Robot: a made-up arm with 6 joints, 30 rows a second.
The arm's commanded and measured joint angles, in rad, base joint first. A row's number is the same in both.
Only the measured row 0 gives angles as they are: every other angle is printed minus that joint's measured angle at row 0.
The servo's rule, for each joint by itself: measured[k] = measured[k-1] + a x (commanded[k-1-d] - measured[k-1]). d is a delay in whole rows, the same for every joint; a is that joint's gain. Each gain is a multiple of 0.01, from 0.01 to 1. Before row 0 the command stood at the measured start. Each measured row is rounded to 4 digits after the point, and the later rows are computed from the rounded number. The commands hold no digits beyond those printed.
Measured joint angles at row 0:
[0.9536 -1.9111 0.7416 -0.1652 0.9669 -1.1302]
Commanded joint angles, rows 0 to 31:
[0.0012 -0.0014 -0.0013 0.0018 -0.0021 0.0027]
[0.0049 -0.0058 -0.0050 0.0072 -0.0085 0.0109]
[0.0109 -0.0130 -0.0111 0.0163 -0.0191 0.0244]
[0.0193 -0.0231 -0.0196 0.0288 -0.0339 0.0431]
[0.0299 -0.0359 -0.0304 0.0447 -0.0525 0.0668]
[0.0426 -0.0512 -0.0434 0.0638 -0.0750 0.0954]
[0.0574 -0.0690 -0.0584 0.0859 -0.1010 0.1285]
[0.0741 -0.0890 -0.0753 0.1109 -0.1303 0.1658]
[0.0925 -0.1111 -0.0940 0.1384 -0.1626 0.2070]
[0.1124 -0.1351 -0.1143 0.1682 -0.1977 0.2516]
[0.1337 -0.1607 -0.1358 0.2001 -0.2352 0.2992]
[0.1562 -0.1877 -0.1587 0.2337 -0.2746 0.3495]
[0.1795 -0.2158 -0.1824 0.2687 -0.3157 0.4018]
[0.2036 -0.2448 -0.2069 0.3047 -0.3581 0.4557]
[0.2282 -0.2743 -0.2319 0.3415 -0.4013 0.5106]
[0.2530 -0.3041 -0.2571 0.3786 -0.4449 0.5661]
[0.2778 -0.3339 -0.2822 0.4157 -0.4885 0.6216]
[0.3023 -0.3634 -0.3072 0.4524 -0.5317 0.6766]
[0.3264 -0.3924 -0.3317 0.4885 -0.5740 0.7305]
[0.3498 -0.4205 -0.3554 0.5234 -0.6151 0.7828]
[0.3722 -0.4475 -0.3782 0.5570 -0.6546 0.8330]
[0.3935 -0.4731 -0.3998 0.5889 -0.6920 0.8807]
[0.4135 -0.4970 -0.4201 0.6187 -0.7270 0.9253]
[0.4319 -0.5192 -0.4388 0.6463 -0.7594 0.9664]
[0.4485 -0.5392 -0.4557 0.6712 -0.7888 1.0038]
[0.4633 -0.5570 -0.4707 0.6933 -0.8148 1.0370]
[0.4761 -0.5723 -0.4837 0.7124 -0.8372 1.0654]
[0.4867 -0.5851 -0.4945 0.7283 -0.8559 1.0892]
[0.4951 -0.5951 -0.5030 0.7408 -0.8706 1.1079]
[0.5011 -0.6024 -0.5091 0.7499 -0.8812 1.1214]
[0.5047 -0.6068 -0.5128 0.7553 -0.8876 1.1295]
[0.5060 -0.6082 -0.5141 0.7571 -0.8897 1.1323]
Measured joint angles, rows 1 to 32:
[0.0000 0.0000 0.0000 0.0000 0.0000 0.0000]
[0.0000 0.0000 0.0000 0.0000 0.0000 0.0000]
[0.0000 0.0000 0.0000 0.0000 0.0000 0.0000]
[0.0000 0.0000 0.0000 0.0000 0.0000 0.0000]
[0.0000 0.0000 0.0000 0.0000 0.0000 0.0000]
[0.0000 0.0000 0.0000 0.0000 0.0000 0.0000]
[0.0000 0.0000 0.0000 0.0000 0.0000 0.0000]
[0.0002 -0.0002 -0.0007 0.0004 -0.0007 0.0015]
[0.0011 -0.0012 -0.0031 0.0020 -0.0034 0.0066]
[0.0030 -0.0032 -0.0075 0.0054 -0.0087 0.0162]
[0.0061 -0.0066 -0.0142 0.0110 -0.0173 0.0307]
[0.0106 -0.0116 -0.0231 0.0191 -0.0293 0.0502]
[0.0167 -0.0183 -0.0343 0.0298 -0.0448 0.0746]
[0.0244 -0.0269 -0.0476 0.0433 -0.0639 0.1037]
[0.0338 -0.0375 -0.0628 0.0595 -0.0865 0.1372]
[0.0450 -0.0500 -0.0800 0.0784 -0.1124 0.1749]
[0.0578 -0.0645 -0.0989 0.1000 -0.1414 0.2163]
[0.0722 -0.0809 -0.1192 0.1240 -0.1733 0.2611]
[0.0882 -0.0991 -0.1409 0.1503 -0.2077 0.3088]
[0.1055 -0.1189 -0.1637 0.1787 -0.2444 0.3590]
[0.1241 -0.1403 -0.1875 0.2089 -0.2831 0.4112]
[0.1439 -0.1631 -0.2119 0.2407 -0.3233 0.4649]
[0.1646 -0.1871 -0.2368 0.2738 -0.3646 0.5195]
[0.1861 -0.2121 -0.2618 0.3079 -0.4067 0.5746]
[0.2082 -0.2378 -0.2868 0.3426 -0.4492 0.6297]
[0.2307 -0.2641 -0.3115 0.3776 -0.4916 0.6841]
[0.2533 -0.2907 -0.3356 0.4126 -0.5336 0.7374]
[0.2759 -0.3174 -0.3590 0.4473 -0.5747 0.7890]
[0.2982 -0.3439 -0.3814 0.4813 -0.6146 0.8385]
[0.3201 -0.3699 -0.4027 0.5143 -0.6528 0.8854]
[0.3413 -0.3953 -0.4226 0.5460 -0.6890 0.9291]
[0.3617 -0.4198 -0.4408 0.5760 -0.7229 0.9694]
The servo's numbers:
d 7
a 0.19 0.17 0.55 0.24 0.34 0.54

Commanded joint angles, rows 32 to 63:
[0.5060 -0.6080 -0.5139 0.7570 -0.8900 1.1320]
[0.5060 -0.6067 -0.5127 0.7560 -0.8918 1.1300]
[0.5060 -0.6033 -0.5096 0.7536 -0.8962 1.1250]
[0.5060 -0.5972 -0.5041 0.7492 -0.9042 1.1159]
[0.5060 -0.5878 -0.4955 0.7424 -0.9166 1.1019]
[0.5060 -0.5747 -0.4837 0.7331 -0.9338 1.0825]
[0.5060 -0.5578 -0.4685 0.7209 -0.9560 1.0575]
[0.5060 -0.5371 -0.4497 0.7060 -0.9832 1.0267]
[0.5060 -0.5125 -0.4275 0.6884 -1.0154 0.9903]
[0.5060 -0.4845 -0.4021 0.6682 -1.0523 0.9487]
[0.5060 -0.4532 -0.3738 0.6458 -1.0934 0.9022]
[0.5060 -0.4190 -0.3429 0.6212 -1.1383 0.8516]
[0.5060 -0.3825 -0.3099 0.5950 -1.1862 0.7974]
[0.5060 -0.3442 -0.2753 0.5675 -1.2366 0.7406]
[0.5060 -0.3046 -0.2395 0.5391 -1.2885 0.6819]
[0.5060 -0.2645 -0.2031 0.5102 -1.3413 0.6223]
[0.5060 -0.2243 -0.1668 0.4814 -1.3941 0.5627]
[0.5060 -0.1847 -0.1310 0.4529 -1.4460 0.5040]
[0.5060 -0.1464 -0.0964 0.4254 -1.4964 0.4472]
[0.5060 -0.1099 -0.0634 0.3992 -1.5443 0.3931]
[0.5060 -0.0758 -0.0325 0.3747 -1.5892 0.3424]
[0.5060 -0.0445 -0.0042 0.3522 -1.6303 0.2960]
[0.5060 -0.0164 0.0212 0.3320 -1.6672 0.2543]
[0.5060 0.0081 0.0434 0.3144 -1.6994 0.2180]
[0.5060 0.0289 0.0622 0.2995 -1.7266 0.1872]
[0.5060 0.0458 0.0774 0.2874 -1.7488 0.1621]
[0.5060 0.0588 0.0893 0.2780 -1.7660 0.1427]
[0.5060 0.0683 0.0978 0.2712 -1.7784 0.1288]
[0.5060 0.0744 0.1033 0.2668 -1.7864 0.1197]
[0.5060 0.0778 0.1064 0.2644 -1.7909 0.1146]
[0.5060 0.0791 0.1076 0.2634 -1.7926 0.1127]
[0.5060 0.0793 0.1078 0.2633 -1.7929 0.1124]
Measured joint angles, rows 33 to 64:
[0.3810 -0.4431 -0.4572 0.6042 -0.7541 1.0059]
[0.3991 -0.4651 -0.4718 0.6302 -0.7824 1.0380]
[0.4157 -0.4855 -0.4843 0.6537 -0.8074 1.0656]
[0.4308 -0.5041 -0.4946 0.6746 -0.8289 1.0884]
[0.4442 -0.5208 -0.5026 0.6927 -0.8467 1.1062]
[0.4557 -0.5354 -0.5082 0.7077 -0.8606 1.1188]
[0.4653 -0.5478 -0.5114 0.7196 -0.8705 1.1261]
[0.4730 -0.5580 -0.5128 0.7286 -0.8771 1.1293]
[0.4793 -0.5663 -0.5127 0.7352 -0.8821 1.1297]
[0.4844 -0.5726 -0.5110 0.7396 -0.8869 1.1272]
[0.4885 -0.5768 -0.5072 0.7419 -0.8928 1.1211]
[0.4918 -0.5787 -0.5008 0.7420 -0.9009 1.1107]
[0.4945 -0.5780 -0.4914 0.7399 -0.9121 1.0955]
[0.4967 -0.5746 -0.4788 0.7353 -0.9270 1.0750]
[0.4985 -0.5682 -0.4628 0.7283 -0.9461 1.0489]
[0.4999 -0.5587 -0.4434 0.7187 -0.9697 1.0173]
[0.5011 -0.5461 -0.4207 0.7066 -0.9978 0.9803]
[0.5020 -0.5303 -0.3949 0.6920 -1.0303 0.9381]
[0.5028 -0.5114 -0.3663 0.6750 -1.0670 0.8914]
[0.5034 -0.4895 -0.3353 0.6558 -1.1075 0.8406]
[0.5039 -0.4648 -0.3023 0.6346 -1.1514 0.7866]
[0.5043 -0.4376 -0.2678 0.6117 -1.1980 0.7301]
[0.5046 -0.4082 -0.2322 0.5873 -1.2467 0.6719]
[0.5049 -0.3769 -0.1962 0.5619 -1.2968 0.6129]
[0.5051 -0.3442 -0.1603 0.5357 -1.3475 0.5541]
[0.5053 -0.3106 -0.1252 0.5092 -1.3981 0.4964]
[0.5054 -0.2765 -0.0912 0.4828 -1.4478 0.4406]
[0.5055 -0.2424 -0.0589 0.4569 -1.4959 0.3876]
[0.5056 -0.2088 -0.0288 0.4318 -1.5416 0.3381]
[0.5057 -0.1761 -0.0013 0.4078 -1.5843 0.2928]
[0.5058 -0.1448 0.0233 0.3854 -1.6234 0.2524]
[0.5058 -0.1153 0.0447 0.3648 -1.6585 0.2172]

